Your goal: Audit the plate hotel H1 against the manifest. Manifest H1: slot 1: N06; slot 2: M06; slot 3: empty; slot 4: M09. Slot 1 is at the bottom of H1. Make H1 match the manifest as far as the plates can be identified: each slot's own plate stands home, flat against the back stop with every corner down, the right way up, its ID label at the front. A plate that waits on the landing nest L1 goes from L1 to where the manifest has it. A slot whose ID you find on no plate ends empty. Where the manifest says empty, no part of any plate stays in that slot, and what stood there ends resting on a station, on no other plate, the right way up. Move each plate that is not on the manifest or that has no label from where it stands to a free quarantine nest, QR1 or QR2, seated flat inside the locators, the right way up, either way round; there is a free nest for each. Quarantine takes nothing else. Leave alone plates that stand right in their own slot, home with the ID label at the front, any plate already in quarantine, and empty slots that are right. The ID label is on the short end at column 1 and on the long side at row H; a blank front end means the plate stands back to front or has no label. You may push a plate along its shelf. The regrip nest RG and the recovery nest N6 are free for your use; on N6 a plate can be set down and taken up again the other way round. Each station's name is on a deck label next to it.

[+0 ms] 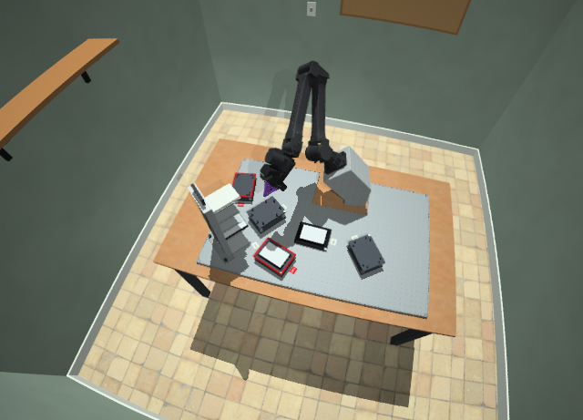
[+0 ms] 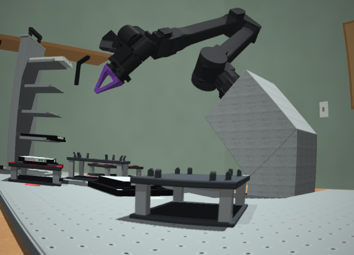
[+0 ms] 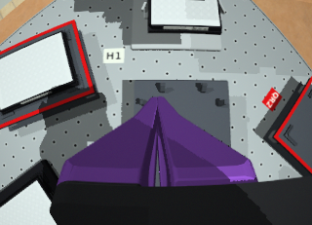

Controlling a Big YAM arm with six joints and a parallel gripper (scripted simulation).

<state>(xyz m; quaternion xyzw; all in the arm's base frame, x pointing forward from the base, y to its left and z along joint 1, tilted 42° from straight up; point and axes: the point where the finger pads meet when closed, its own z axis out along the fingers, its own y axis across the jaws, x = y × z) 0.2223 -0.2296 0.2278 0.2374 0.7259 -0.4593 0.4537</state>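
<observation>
Now: the flat black nest 24 cm below my hand, 23 cm to the left of it and 6 cm ahead of it. From my hand the other things lie so: plate hotel H1 (22 cm to the right, 14 cm ahead, 4 cm below); white well plate (16 cm to the right, 10 cm above, 9 cm ahead); regrip nest (19 cm below, 3 cm behind, 2 cm to the right).
</observation>
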